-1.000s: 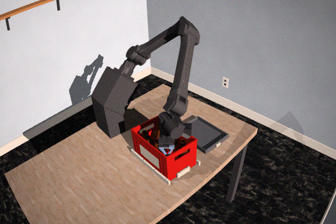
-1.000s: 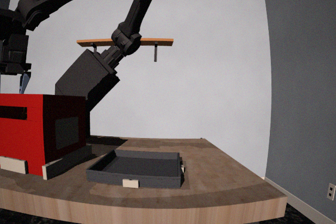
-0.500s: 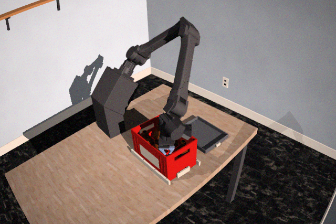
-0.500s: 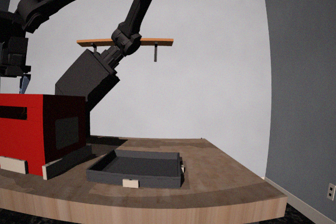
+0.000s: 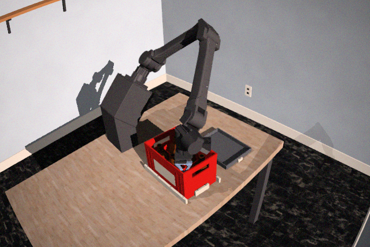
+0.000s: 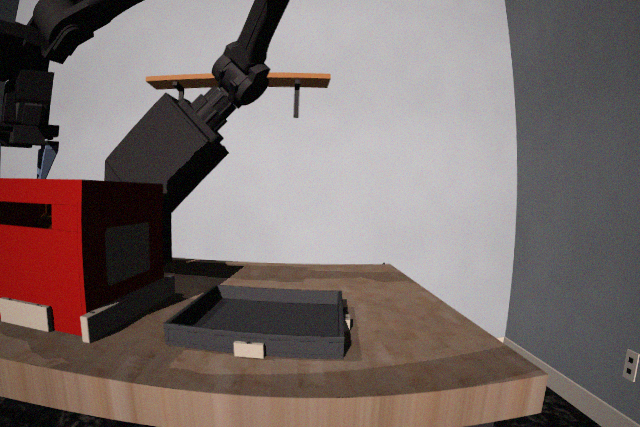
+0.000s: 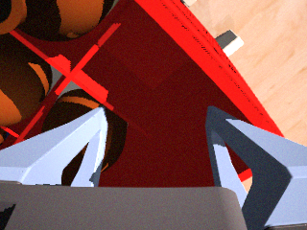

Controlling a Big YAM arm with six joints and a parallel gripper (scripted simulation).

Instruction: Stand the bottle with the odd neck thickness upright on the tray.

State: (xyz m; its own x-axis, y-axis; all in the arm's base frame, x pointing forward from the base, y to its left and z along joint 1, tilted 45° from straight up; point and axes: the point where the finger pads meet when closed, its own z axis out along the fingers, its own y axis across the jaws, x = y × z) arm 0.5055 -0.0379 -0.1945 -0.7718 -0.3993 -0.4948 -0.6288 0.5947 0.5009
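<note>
Right now the red crate is 8 cm behind my hand, 7 cm below it and 5 cm to the left of it. Also, from my hand: dark grey tray (33 cm to the left, 14 cm below, 7 cm behind).
</note>
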